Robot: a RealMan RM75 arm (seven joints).
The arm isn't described. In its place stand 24 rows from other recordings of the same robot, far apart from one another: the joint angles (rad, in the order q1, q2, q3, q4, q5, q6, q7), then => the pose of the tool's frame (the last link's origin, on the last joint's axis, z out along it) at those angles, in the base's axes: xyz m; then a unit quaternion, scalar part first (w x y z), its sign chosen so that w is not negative.
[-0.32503 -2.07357 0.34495 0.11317 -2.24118 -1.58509 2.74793] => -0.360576 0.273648 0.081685 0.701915 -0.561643 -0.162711 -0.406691
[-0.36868 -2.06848 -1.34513 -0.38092 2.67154 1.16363 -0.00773] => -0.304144 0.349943 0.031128 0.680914 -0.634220 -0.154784 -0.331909
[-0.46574 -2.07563 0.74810 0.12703 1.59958 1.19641 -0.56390] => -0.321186 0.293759 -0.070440 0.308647 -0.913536 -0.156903 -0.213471
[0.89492 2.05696 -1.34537 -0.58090 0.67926 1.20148 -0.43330] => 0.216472 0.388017 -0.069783 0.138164 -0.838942 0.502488 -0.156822
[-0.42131 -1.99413 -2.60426 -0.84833 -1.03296 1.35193 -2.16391] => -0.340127 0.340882 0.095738 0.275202 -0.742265 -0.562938 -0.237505
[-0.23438 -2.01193 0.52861 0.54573 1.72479 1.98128 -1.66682] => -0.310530 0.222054 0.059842 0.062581 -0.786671 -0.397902 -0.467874
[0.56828 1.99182 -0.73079 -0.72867 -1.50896 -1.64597 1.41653] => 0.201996 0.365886 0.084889 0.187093 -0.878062 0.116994 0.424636
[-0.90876 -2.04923 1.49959 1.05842 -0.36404 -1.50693 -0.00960] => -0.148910 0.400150 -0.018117 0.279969 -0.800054 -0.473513 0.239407
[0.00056 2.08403 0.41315 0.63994 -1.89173 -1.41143 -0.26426] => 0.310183 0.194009 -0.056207 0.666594 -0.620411 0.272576 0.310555
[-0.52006 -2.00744 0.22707 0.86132 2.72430 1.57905 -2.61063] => -0.371595 0.297167 0.084732 0.187275 -0.582303 -0.783225 -0.111403
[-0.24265 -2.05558 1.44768 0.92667 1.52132 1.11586 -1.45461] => -0.253929 0.306534 -0.042174 0.181474 -0.939605 -0.209074 -0.201242
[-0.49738 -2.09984 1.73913 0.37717 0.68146 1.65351 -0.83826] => -0.174329 0.275497 -0.063422 0.066178 -0.849464 -0.063846 -0.519572
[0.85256 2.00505 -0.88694 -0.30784 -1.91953 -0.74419 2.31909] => 0.249167 0.448459 -0.025933 0.260940 -0.706139 0.621904 0.215669
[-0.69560 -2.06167 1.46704 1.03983 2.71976 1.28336 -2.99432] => -0.217271 0.386582 -0.026928 0.272558 -0.807927 -0.490088 0.181053
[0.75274 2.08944 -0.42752 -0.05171 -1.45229 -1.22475 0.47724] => 0.223070 0.393365 -0.039349 0.412166 -0.828809 0.113884 0.360867
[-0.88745 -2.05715 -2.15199 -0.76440 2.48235 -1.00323 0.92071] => -0.182738 0.460720 0.000800 0.290236 -0.904363 -0.312872 -0.001008
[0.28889 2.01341 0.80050 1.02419 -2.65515 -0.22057 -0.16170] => 0.206437 0.307092 -0.124967 0.377432 -0.898345 0.164138 0.153558
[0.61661 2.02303 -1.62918 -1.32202 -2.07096 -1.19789 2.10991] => 0.100441 0.354672 -0.045028 0.110490 -0.992356 0.051780 0.018469
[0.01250 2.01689 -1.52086 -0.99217 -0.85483 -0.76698 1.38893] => 0.306309 0.305732 0.025240 0.399733 -0.750998 0.394173 0.347626
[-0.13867 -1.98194 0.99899 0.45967 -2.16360 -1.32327 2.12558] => -0.370870 0.266777 0.063564 0.448743 -0.751595 -0.305808 -0.374455
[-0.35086 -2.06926 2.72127 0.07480 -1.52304 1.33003 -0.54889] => -0.379758 0.285621 0.031950 0.641364 -0.520760 -0.369684 -0.425200
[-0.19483 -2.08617 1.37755 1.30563 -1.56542 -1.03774 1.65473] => -0.192443 0.335441 0.017169 0.294845 -0.923615 -0.087732 -0.228702
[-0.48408 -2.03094 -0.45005 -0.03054 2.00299 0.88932 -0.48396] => -0.383899 0.332693 -0.011626 0.558174 -0.698008 -0.389705 -0.222162
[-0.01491 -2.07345 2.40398 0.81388 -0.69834 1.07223 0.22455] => -0.257157 0.245105 -0.067839 0.572357 -0.719699 -0.198603 -0.339114
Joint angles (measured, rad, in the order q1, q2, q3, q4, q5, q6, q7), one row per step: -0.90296, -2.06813, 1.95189, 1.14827, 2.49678, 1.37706, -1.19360; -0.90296, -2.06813, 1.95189, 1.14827, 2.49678, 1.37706, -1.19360; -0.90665, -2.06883, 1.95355, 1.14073, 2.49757, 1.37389, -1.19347; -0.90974, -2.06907, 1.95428, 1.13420, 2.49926, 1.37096, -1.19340; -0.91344, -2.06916, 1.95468, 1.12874, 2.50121, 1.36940, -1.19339; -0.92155, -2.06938, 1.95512, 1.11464, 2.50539, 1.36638, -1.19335; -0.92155, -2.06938, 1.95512, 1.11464, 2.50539, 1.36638, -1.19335; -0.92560, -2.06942, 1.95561, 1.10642, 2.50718, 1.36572, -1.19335; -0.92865, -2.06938, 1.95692, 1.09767, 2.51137, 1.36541, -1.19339; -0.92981, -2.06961, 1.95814, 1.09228, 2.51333, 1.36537, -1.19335; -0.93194, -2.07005, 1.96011, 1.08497, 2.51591, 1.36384, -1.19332; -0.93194, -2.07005, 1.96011, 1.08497, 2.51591, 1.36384, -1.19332; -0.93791, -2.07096, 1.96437, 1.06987, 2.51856, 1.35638, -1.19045; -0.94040, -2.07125, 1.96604, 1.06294, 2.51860, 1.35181, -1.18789
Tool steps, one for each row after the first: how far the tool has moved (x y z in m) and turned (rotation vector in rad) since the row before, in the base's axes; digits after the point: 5 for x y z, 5 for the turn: 0.00000, 0.00000, 0.00000, 0.00000, 0.00000, 0.00000; -0.00044, 0.00060, -0.00064, 0.00060, 0.00331, -0.00033; -0.00050, 0.00082, -0.00029, 0.00186, 0.00316, -0.00041; -0.00016, 0.00083, -0.00009, 0.00164, 0.00358, -0.00117; -0.00090, 0.00189, -0.00015, 0.00364, 0.00900, -0.00043; 0.00000, 0.00000, 0.00000, 0.00000, 0.00000, 0.00000; -0.00085, 0.00085, -0.00006, 0.00123, 0.00583, 0.00118; -0.00161, 0.00088, 0.00008, 0.00199, 0.00866, 0.00118; -0.00119, 0.00026, -0.00011, 0.00038, 0.00517, 0.00158; -0.00128, 0.00047, -0.00029, 0.00092, 0.00604, 0.00075; 0.00000, 0.00000, 0.00000, 0.00000, 0.00000, 0.00000; -0.00155, 0.00127, -0.00100, 0.00081, 0.00812, -0.00315; -0.00062, 0.00062, -0.00052, -0.00017, 0.00217, -0.00201
